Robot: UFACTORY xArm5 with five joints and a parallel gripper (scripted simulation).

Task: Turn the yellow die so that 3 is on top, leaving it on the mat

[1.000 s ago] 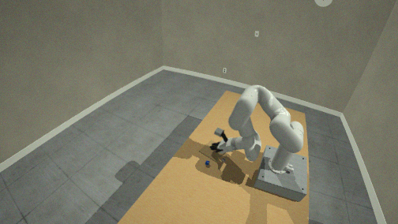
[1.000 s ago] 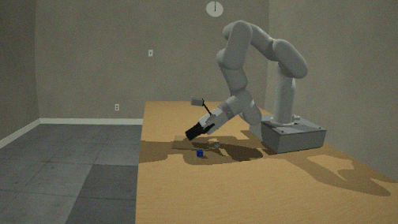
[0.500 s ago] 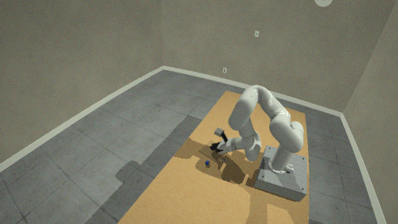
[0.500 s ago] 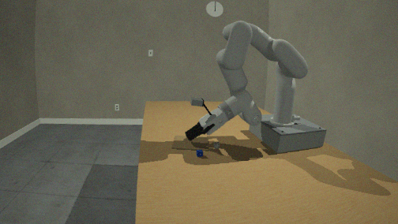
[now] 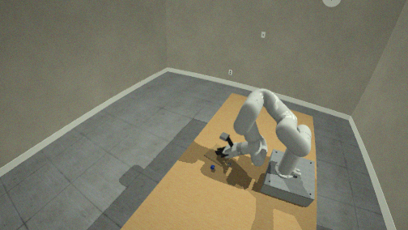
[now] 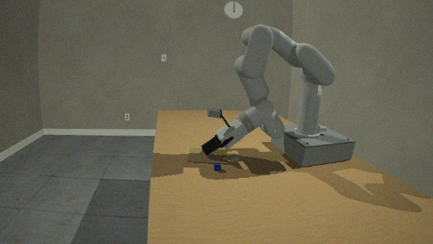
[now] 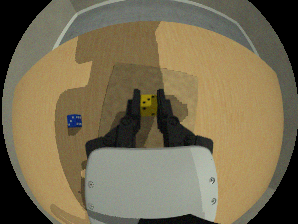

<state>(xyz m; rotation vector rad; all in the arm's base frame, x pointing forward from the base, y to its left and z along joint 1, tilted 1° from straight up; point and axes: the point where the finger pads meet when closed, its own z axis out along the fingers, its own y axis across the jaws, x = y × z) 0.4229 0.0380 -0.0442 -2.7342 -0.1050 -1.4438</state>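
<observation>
Now: the yellow die 1 cm below my hand and 1 cm ahead of it. The rest, counted from my hand: blue die (12 cm to the left, 2 cm below, 2 cm behind); grey die (10 cm behind, 4 cm to the left, 2 cm below); tan mat (3 cm below).
</observation>
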